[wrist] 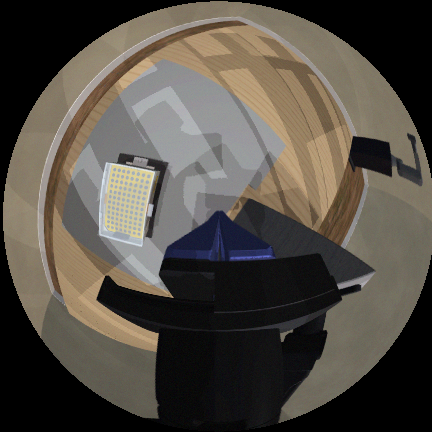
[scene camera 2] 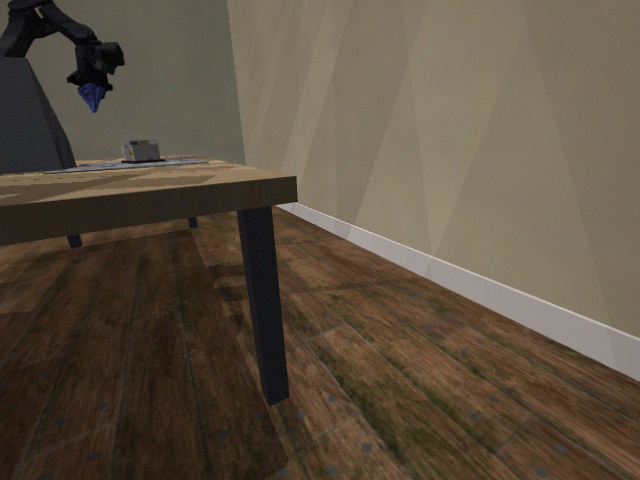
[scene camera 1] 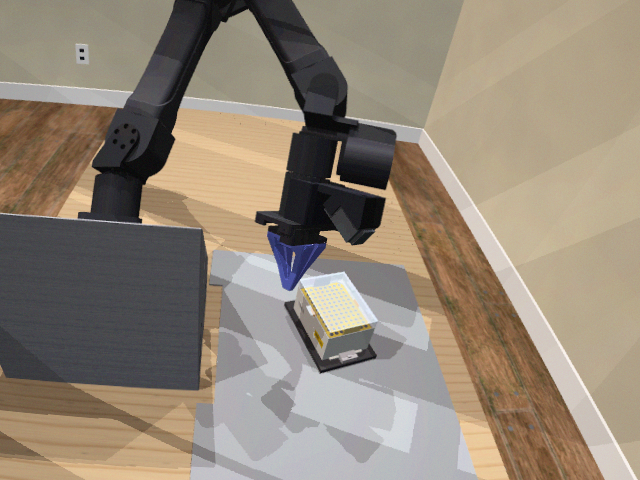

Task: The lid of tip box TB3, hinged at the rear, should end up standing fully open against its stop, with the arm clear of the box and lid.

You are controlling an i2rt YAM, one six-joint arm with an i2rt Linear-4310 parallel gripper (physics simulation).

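Places are measured from the arm's base along level axes (x right, y down, z ahead), in metres.
Pixels of known places: gripper, fingertip midpoint: [wrist: 218,216] [scene camera 2: 94,111] [scene camera 1: 287,289]; arm's base, link origin: [scene camera 1: 112,236].
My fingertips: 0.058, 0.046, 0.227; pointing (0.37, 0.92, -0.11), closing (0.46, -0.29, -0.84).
Observation:
Ahead of a thing's pixels: the offset from my fingertips to its top centre, as dx, dy, dz. "spot": to the spot under its first point. Level surfaces: height alone.
Tip box TB3 @[-0.061, +0.087, +0.109] [scene camera 1: 347,342] [scene camera 2: 144,151] [wrist: 127,202] is a pale grey box with a yellow tip rack showing on top. It sits on a dark base plate @[spot: -0.048, +0.157, +0.065] [scene camera 1: 306,335] [wrist: 159,185]. Its clear lid @[spot: -0.045, +0.087, +0.145] [scene camera 1: 361,305] [wrist: 103,205] appears to lie down over the rack, with its pale rim showing around the top; it is not standing up. My gripper [scene camera 1: 289,287] [scene camera 2: 94,110] [wrist: 218,216] is shut with its blue fingertips together and holds nothing. It points down, well above the box's height in scene camera 2 and off to the box's left side, apart from it.
A grey mat @[dy +0.165] [scene camera 1: 361,413] [wrist: 200,115] lies under the base plate on the wooden table [scene camera 2: 155,206]. A large dark pedestal [scene camera 1: 103,304] [scene camera 2: 25,124] [wrist: 300,240] stands left of the mat in scene camera 1, carrying the arm. A wall [scene camera 1: 558,155] rises at the right beyond the table.

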